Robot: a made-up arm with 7 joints.
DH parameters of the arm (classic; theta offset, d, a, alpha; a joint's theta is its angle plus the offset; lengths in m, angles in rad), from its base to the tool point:
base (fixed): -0.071 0 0 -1.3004
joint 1: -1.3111 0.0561 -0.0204 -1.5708
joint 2: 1.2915 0 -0.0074 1.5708
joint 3: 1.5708 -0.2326 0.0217 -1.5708
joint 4: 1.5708 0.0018 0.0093 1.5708
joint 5: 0 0.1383 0 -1.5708
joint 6: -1.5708 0 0.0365 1.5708
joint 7: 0 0 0 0
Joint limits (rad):
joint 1: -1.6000..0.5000
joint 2: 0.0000..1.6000
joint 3: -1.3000..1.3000
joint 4: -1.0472..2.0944
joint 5: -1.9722..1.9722
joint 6: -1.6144..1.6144
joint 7: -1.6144..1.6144
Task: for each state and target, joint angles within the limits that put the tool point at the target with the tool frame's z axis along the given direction. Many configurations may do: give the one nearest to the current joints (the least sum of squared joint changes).
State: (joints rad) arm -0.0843 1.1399 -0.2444 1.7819 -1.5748 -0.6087 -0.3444
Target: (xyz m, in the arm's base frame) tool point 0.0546 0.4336 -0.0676 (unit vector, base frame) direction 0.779 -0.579 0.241
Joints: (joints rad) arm -0.4634 1.2291 -0.9465 2.0839 -1.1665 -0.7760 -0.3444
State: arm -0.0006 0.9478 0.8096 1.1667 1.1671 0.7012 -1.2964
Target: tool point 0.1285 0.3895 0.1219 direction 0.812 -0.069 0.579
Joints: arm -0.7670 1.4476 0.7259 0.5510 0.9960 0.8613 -1.2964
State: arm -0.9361 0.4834 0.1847 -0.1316 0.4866 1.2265 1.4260
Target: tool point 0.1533 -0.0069 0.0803 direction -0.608 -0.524 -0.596
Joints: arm -1.5194 0.4204 -0.5030 -0.9816 1.0819 0.3176 1.4260
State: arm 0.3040 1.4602 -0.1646 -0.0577 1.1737 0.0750 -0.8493
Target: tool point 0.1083 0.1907 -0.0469 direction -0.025 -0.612 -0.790
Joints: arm 0.3109 1.2663 0.2573 -0.8756 1.3870 0.3847 -0.8493
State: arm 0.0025 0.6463 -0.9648 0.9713 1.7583 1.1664 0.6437
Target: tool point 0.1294 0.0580 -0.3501 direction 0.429 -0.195 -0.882
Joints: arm -0.3704 0.0705 -0.6371 1.1695 1.9650 1.6144 0.6437
